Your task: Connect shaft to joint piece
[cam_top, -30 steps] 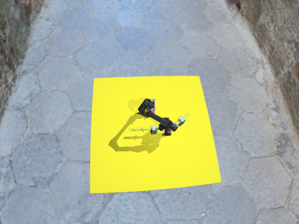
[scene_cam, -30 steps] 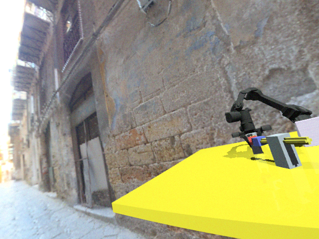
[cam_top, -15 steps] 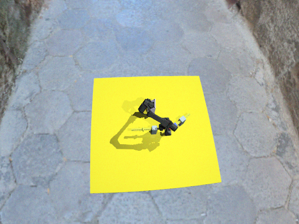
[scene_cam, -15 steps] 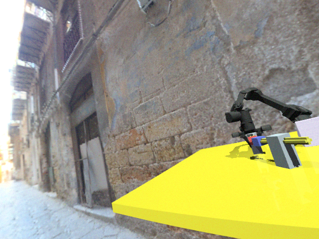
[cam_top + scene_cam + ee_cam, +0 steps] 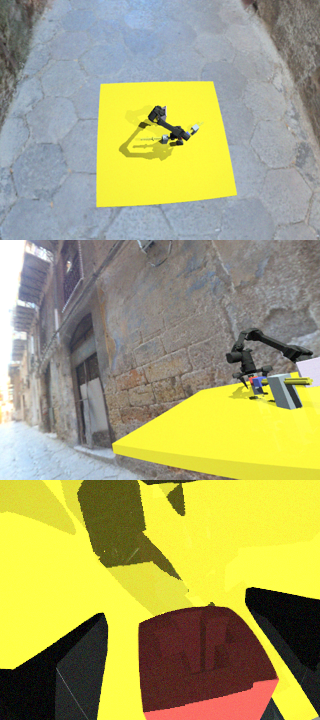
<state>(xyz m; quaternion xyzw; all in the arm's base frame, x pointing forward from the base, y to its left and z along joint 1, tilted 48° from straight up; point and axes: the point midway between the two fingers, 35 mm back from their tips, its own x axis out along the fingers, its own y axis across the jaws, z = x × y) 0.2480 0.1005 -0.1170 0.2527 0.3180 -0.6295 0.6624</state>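
My gripper tip is now 1 cm to the right of the red joint piece and 4 cm below it.
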